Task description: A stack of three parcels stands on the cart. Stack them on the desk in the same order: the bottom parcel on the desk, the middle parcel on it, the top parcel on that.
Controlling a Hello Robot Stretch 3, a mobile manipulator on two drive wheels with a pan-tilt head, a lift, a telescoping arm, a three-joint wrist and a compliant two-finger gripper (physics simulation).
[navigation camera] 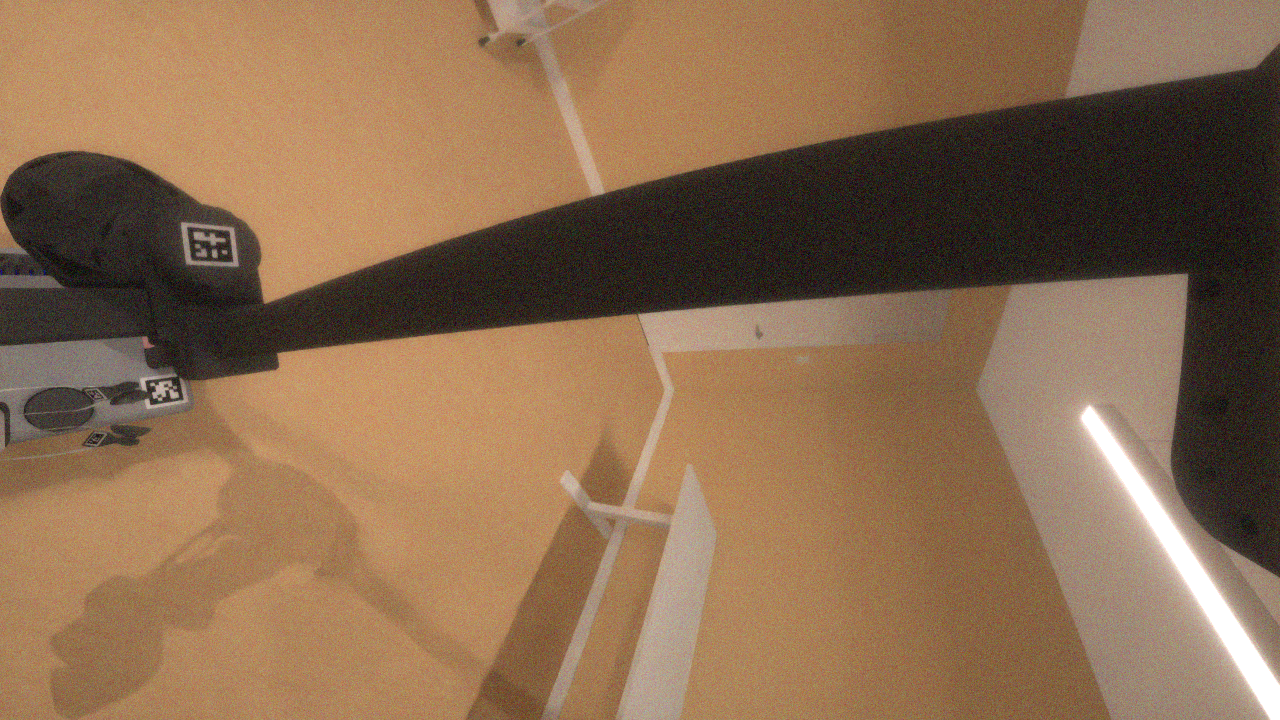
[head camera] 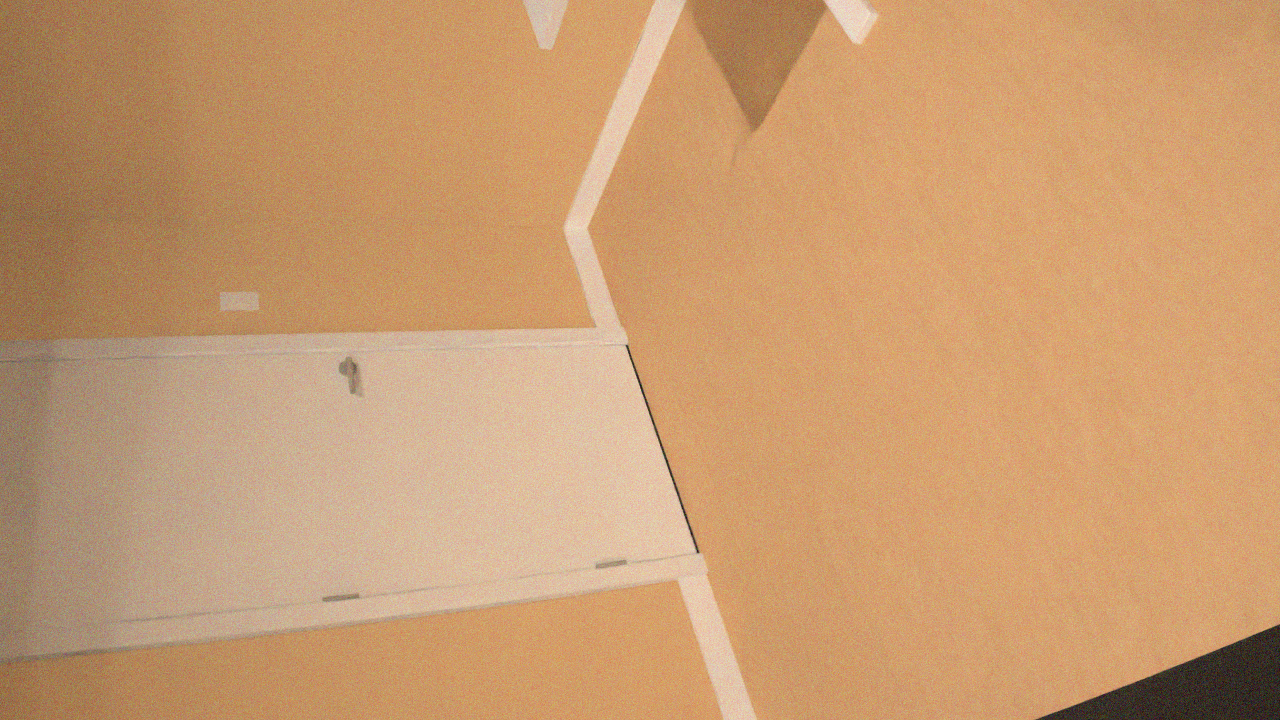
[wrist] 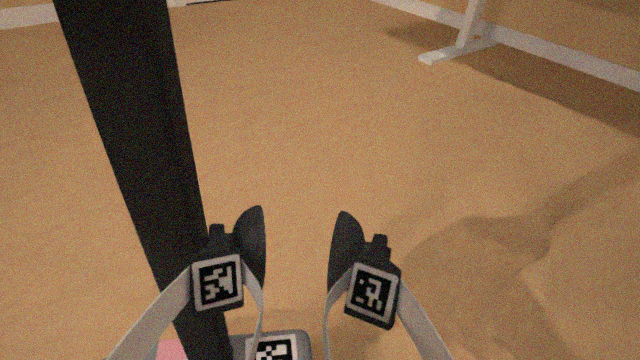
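The white desk stands by the wall in the lower part of the navigation view. A corner of its top and a leg foot show at the head view's upper edge; a leg shows at the wrist view's upper right. Part of a white cart with dark wheels shows at the navigation view's top edge. The three parcels do not show in these views. My gripper is open, with nothing between its fingers, held over my grey base, away from desk and cart.
A white door is set in the orange-tan wall, with a white baseboard along the floor line. My black mast crosses the navigation and wrist views. A bright ceiling lamp shows at lower right.
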